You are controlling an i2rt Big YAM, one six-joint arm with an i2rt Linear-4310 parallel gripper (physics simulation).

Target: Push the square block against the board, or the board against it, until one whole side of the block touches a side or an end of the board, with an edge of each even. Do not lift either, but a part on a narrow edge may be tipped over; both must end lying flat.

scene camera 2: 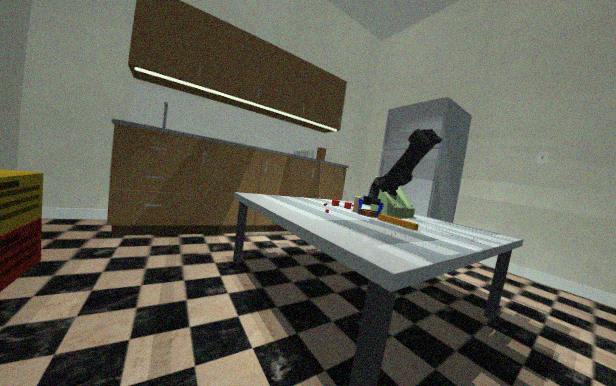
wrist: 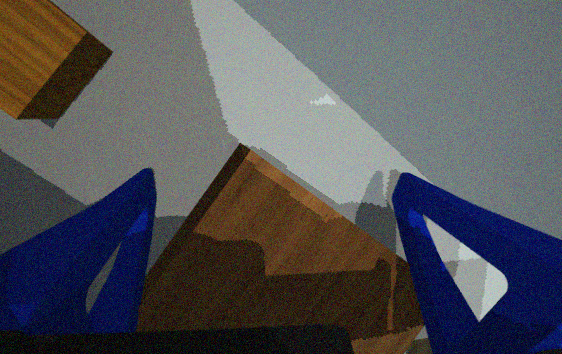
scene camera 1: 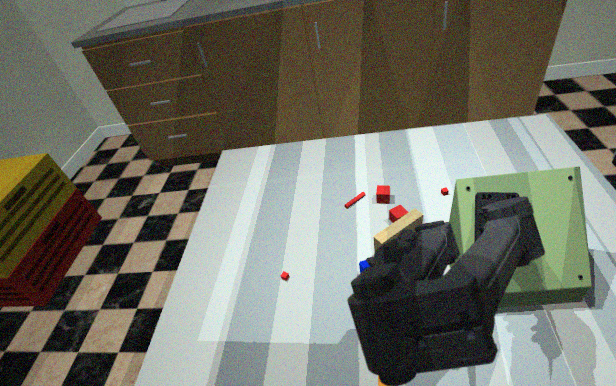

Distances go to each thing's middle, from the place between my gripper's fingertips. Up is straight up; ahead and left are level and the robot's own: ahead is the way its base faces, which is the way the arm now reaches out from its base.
Right now the square wooden block [wrist: 258,250] is 4 cm behind my hand and 3 cm to the right of it. Also, from my hand: pale wooden block [scene camera 1: 414,218]: 17 cm to the right, 7 cm behind, 4 cm above; orange board [wrist: 55,57]: 19 cm to the left, 2 cm behind.
